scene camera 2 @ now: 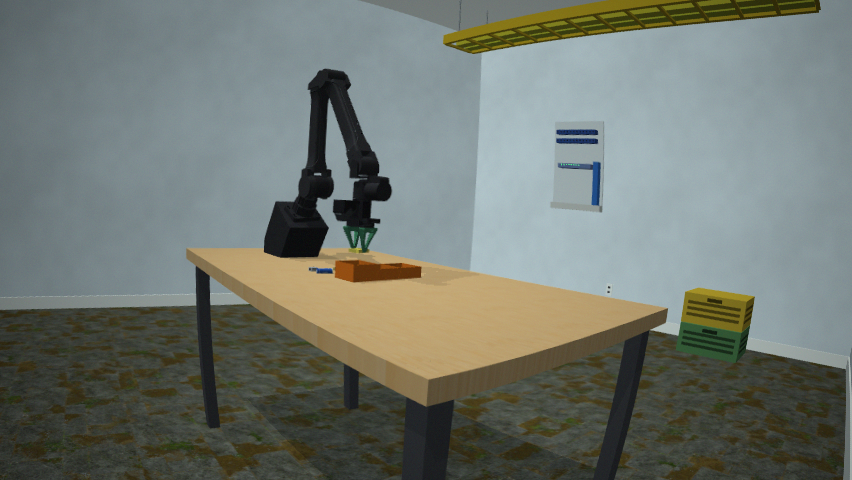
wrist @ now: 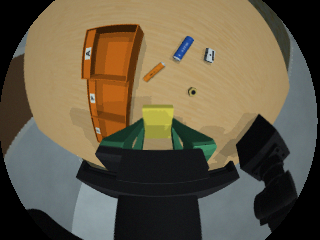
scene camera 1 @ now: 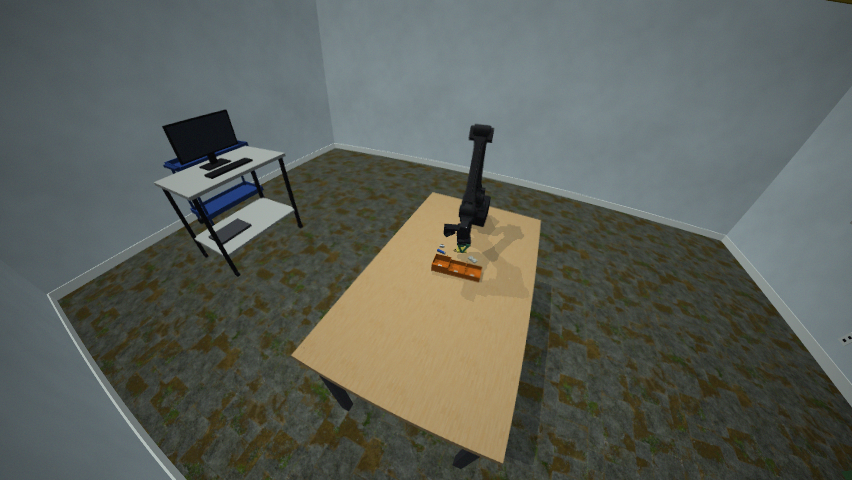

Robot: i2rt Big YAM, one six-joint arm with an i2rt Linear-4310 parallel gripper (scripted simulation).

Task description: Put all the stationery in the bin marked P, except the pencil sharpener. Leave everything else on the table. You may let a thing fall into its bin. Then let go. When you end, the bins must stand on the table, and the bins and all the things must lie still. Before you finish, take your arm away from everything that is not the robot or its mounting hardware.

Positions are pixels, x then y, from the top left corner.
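Orange bin: scene camera 1 [443, 264], scene camera 2 [350, 270], wrist view [111, 46].
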